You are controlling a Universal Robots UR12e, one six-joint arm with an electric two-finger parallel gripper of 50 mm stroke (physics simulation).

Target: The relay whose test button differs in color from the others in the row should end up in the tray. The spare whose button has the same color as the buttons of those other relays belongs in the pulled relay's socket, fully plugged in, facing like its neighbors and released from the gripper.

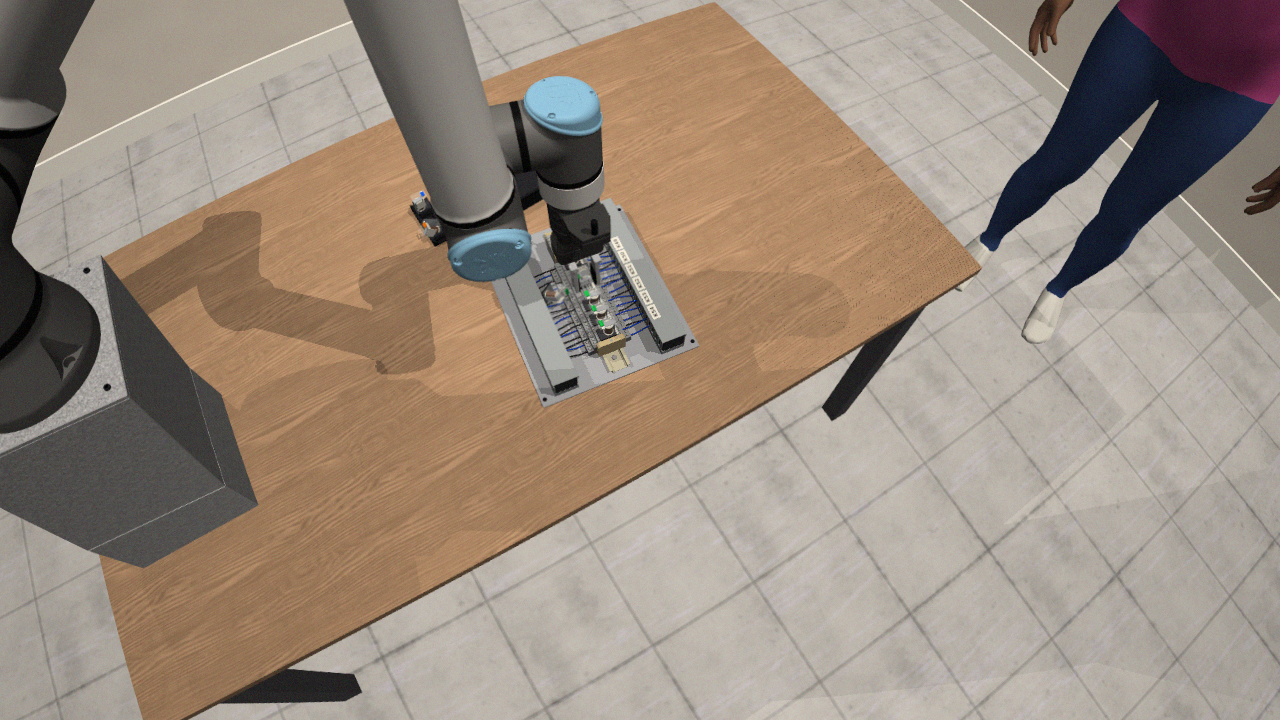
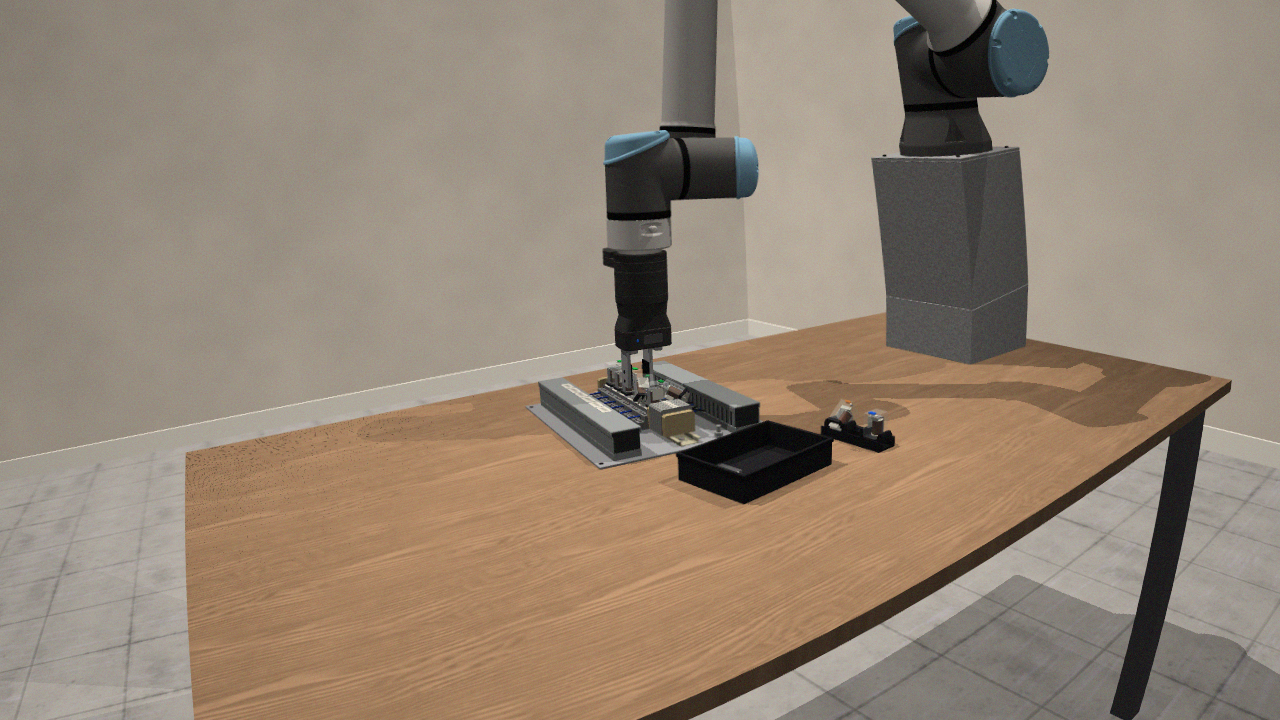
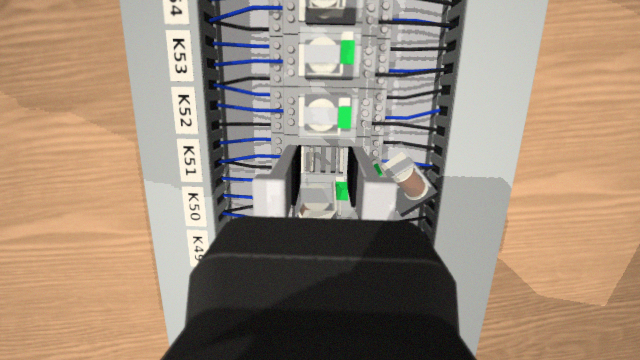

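Pixels of known places: gripper, fingertip midpoint: (image 1: 585, 284) (image 2: 637, 384) (image 3: 324, 164); arm's base at its link origin: (image 1: 24, 357) (image 2: 946, 151).
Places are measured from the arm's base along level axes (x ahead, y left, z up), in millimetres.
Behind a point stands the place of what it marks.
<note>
My gripper (image 1: 582, 271) {y -107, x 691, z -345 mm} (image 2: 637, 380) {y -107, x 691, z -345 mm} (image 3: 324, 164) {y -107, x 691, z -345 mm} is shut on a clear relay with a green button (image 3: 320, 199) {y -93, x 695, z -327 mm}, low over the socket row. This relay looks tilted, and its lower part is hidden. A bare socket (image 3: 325, 159) {y -104, x 691, z -372 mm} shows just ahead of it, near label K51. Seated relays with green buttons (image 3: 321, 56) {y -162, x 683, z -328 mm} (image 3: 320, 116) {y -135, x 688, z -328 mm} stand farther along. A loose relay (image 3: 409, 179) {y -89, x 644, z -349 mm} with a green button lies tilted over the wires right of the row. The black tray (image 2: 711, 479) {y 185, x 801, z -380 mm} stands beside the panel. The spare holder (image 2: 854, 438) {y 206, x 566, z -387 mm} bears an orange-button relay (image 2: 844, 412) {y 174, x 550, z -361 mm} and a blue-button relay (image 2: 875, 422) {y 239, x 562, z -358 mm}.
Grey wire ducts (image 1: 537, 335) (image 2: 595, 420) run along both sides of the panel plate (image 3: 505, 100), with blue and black wires beside the sockets. White labels (image 3: 185, 110) {y -150, x 764, z -353 mm} line one duct. A beige end block (image 2: 673, 420) {y 19, x 725, z -364 mm} closes the row. A person (image 1: 1074, 161) stands beyond the table.
</note>
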